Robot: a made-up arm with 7 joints.
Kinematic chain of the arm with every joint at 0, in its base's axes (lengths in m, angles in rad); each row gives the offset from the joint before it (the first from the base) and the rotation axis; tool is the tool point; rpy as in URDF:
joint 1: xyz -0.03 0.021 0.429 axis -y
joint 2: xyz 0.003 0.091 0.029 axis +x
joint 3: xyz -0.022 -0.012 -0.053 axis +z
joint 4: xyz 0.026 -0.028 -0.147 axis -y
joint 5: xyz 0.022 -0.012 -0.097 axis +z
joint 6: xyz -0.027 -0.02 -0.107 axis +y
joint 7: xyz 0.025 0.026 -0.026 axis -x
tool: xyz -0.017 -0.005 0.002 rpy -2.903 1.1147 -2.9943
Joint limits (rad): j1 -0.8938..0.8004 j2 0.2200..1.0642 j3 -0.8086..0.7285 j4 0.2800..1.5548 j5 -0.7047..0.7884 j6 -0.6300..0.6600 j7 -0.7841..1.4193
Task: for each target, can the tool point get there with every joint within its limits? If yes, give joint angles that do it. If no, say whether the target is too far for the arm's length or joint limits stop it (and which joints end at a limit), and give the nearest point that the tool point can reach.
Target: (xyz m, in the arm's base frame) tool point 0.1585 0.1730 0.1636
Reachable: yes | joints -0.1158 0.4106 -0.0486 1.2151 -0.3078 -0.0091 1.1893
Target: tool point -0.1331 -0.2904 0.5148
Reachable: no: joint limits stop it (at a limit: joint 1, joint 2, joint 3, joint 4, joint 5, joint 6) | nearest point -0.1378 -0.0785 0.2015 | short by 0.378 m
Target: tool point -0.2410 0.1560 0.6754
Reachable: no: joint limits stop it (at a limit: joint 1, joint 2, joint 3, joint 4, joint 5, joint 6, joint 7) | nearest point 0.0591 0.3340 0.5951 | short by 0.358 m
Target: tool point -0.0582 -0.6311 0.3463
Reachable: no: too far | nearest point -0.1116 -0.0799 0.1896 | short by 0.576 m
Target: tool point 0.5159 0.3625 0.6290
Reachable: no: too far | nearest point 0.2613 0.2967 0.4728 | short by 0.306 m
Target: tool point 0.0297 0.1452 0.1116
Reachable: yes | joints -0.4159 0.6589 -0.4570 1.2724 -0.0577 -0.4158 -0.3020
